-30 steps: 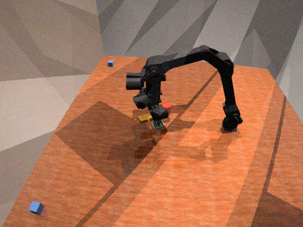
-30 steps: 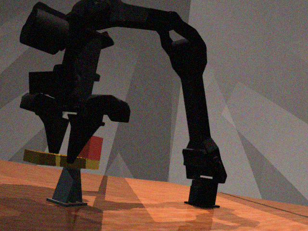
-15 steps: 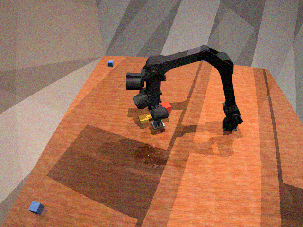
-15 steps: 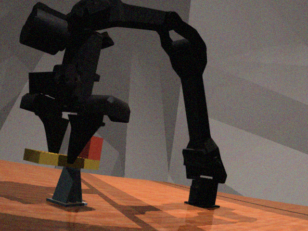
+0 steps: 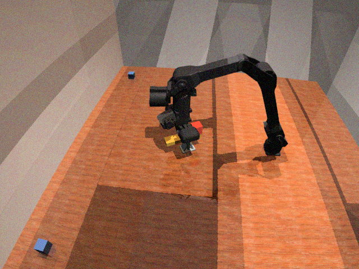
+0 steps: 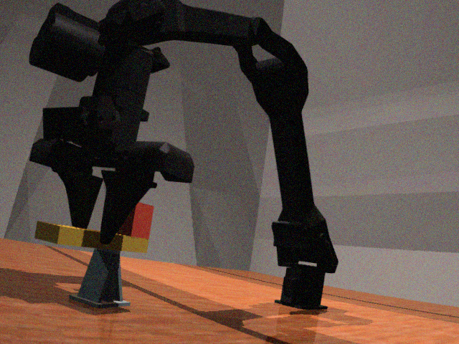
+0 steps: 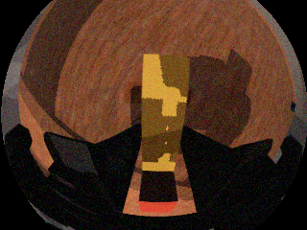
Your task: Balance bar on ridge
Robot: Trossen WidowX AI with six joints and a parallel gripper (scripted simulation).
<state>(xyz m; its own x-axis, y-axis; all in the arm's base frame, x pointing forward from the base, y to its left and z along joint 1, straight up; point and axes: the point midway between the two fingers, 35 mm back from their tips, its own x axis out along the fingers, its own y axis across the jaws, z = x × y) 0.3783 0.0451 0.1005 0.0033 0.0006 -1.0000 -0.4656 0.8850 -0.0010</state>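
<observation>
The bar is 30 mm behind my gripper tip, 20 mm to the right of it and 20 mm above it.
</observation>
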